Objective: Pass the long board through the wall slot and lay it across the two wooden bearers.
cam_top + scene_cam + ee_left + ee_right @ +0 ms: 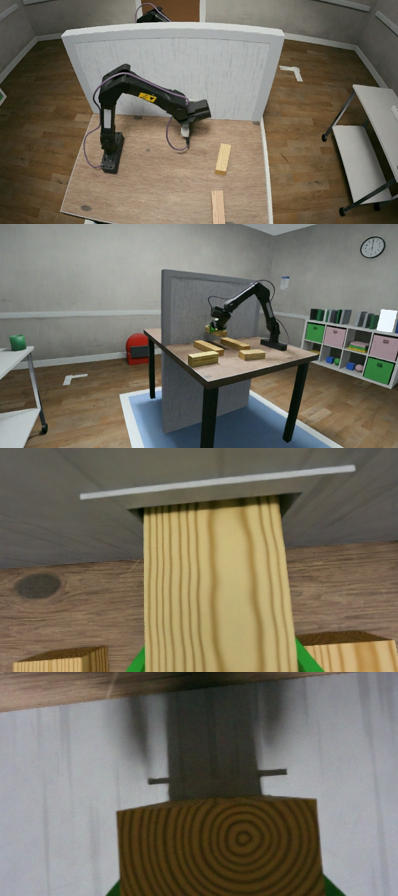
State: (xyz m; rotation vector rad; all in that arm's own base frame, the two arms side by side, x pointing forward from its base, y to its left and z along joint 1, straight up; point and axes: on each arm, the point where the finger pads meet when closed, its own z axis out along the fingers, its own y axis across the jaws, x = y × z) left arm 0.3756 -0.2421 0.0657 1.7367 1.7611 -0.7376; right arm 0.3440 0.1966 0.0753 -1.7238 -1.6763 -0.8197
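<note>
Right now my left hand is 4 cm to the left of the long board.
</note>
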